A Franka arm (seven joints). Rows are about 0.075 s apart.
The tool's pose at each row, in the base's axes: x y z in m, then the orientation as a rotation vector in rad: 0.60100 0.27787 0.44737 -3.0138 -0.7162 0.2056; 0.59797 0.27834 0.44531 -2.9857 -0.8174 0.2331; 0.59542 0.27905 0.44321 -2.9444 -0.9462 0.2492; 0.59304 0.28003 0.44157 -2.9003 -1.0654 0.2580; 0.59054 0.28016 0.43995 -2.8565 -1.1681 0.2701; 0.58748 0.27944 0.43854 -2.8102 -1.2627 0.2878; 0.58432 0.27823 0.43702 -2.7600 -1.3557 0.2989
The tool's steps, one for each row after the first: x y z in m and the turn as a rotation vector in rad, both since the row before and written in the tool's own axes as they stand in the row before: -0.00222 -0.00163 0.00246 0.0003 -0.0196 -0.0671; -0.00152 -0.00174 0.00247 -0.0015 -0.0131 -0.0868; -0.00111 -0.00203 0.00200 -0.0019 -0.0085 -0.0817; -0.00156 -0.00154 0.00202 0.0002 -0.0101 -0.0718; -0.00244 -0.00145 0.00195 0.0029 -0.0131 -0.0677; -0.00273 -0.00134 0.00213 0.0024 -0.0090 -0.0682
